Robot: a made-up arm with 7 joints.
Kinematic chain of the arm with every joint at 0, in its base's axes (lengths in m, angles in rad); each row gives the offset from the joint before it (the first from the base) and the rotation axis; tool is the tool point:
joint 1: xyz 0 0 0.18 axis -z
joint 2: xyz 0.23 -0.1 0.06 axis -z
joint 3: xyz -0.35 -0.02 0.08 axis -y
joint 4: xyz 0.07 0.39 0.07 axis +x
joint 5: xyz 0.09 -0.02 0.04 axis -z
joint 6: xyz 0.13 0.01 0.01 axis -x
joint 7: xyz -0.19 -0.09 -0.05 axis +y
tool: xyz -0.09 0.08 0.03
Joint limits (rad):
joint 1: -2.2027..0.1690
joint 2: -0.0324..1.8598
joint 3: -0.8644..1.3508
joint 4: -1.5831..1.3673
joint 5: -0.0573..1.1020
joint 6: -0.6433..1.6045
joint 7: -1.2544..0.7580
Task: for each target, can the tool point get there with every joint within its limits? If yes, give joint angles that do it. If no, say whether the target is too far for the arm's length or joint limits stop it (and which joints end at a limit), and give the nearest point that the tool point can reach.
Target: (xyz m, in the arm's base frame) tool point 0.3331 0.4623 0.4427
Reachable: yes | joints -0.1962 1.1137 0.2246 0.8308 0.5233 0.3976 -0.1288
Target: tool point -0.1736 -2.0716 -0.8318
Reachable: no: too far | nearest point -0.0899 -0.4347 0.3807 | short by 2.039 m
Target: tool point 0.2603 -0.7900 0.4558
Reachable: no: joint limits stop it (at a limit: joint 1, joint 2, joint 3, joint 5, joint 6, joint 7) | nearest point -0.0055 -0.4272 0.4184 | short by 0.451 m
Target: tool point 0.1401 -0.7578 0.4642
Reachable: no: joint limits stop it (at a limit: joint 1, joint 2, joint 3, joint 5, joint 6, joint 7) | nearest point -0.0255 -0.4397 0.4179 | short by 0.362 m
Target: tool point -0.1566 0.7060 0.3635
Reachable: yes | joints -1.5808 1.7158 -0.1066 -1.0706 0.5688 0.9034 0.0325
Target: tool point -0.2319 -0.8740 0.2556
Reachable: no: joint limits stop it (at a limit: joint 1, joint 3, joint 4, joint 5, joint 6) | nearest point -0.1639 -0.4436 0.4110 | short by 0.463 m
